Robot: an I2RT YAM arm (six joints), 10 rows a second.
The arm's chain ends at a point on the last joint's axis. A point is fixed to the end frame.
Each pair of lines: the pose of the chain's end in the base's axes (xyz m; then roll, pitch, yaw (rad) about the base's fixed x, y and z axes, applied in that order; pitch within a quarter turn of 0, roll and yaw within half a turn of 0), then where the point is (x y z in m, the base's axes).
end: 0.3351 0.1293 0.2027 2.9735 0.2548 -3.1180
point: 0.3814 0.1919 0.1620
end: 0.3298 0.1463 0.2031 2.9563 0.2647 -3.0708
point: 0.3732 0.2119 0.1639
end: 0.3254 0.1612 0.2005 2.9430 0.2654 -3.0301
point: 0.3658 0.2291 0.1621
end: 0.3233 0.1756 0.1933 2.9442 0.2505 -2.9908
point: 0.3605 0.2449 0.1542
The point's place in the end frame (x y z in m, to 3 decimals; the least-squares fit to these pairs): -0.036 0.052 0.061
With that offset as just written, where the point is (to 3 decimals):
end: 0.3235 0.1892 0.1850 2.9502 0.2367 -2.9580
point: 0.358 0.259 0.145
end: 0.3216 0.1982 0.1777 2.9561 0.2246 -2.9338
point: 0.354 0.269 0.137
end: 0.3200 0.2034 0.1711 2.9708 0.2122 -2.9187
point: 0.351 0.274 0.129
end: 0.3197 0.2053 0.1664 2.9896 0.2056 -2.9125
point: 0.351 0.275 0.122
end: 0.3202 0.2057 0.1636 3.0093 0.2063 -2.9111
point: 0.352 0.274 0.119
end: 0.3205 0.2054 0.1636 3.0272 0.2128 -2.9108
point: 0.353 0.273 0.118
